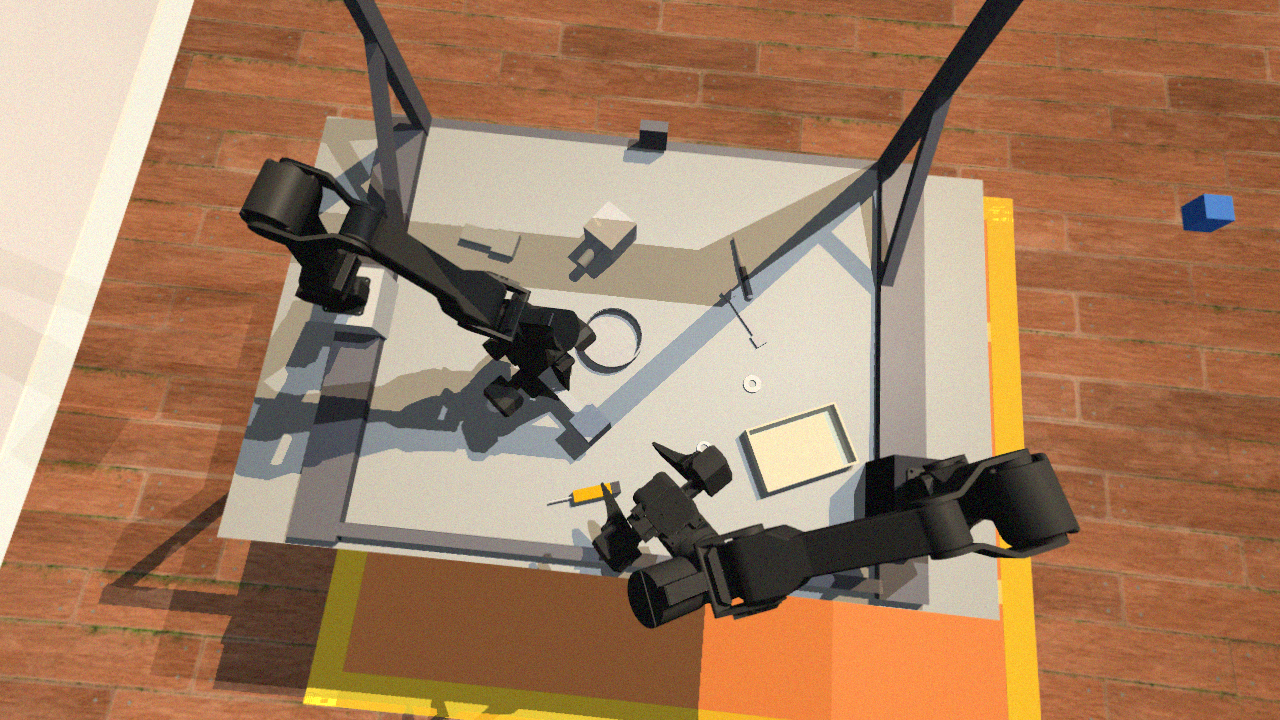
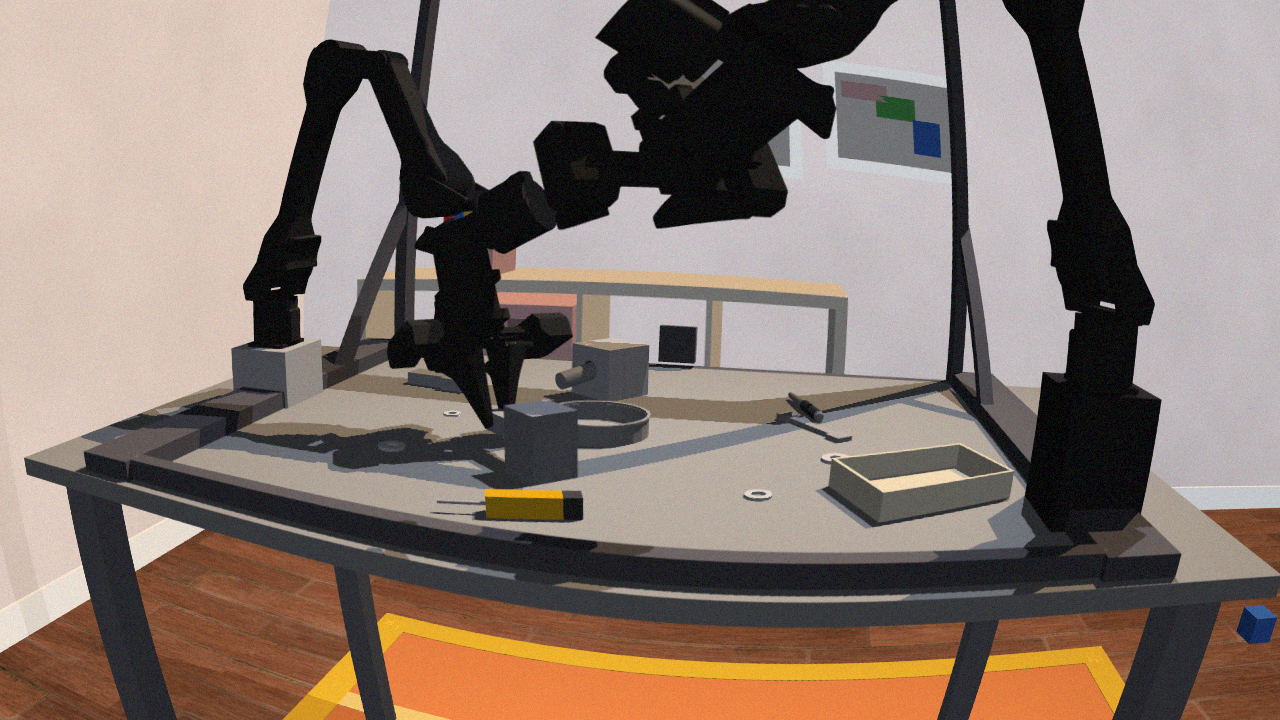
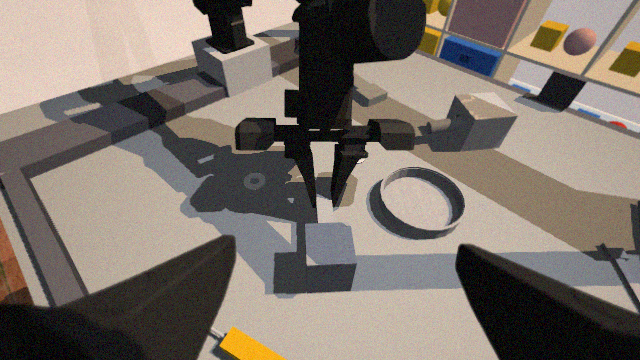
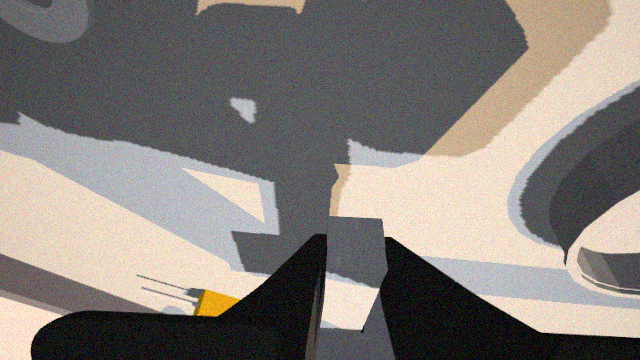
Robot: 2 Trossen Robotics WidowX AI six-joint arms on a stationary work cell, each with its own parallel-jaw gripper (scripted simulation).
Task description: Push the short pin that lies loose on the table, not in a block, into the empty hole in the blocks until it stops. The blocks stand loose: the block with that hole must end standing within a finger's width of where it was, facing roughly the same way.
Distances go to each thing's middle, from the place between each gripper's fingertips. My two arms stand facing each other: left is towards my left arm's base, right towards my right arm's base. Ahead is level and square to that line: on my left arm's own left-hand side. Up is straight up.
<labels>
The grey pin [image 4: 356, 264] is 4 cm to the left of my right hand, 3 cm below it and 2 cm ahead of it. Round my right hand: yellow screwdriver [image 2: 507, 504] 14 cm ahead, 11 cm to the left, 5 cm below; tray [image 2: 920, 473] 41 cm to the left, 5 cm below, 4 cm behind.
The yellow screwdriver is 230 mm below my left hand, 80 mm to the right of it and 30 mm ahead of it. The rest, counted from my left hand: grey pin (200 mm below, 150 mm to the right, 90 mm behind); then tray (230 mm below, 220 mm to the left, 150 mm behind).
</labels>
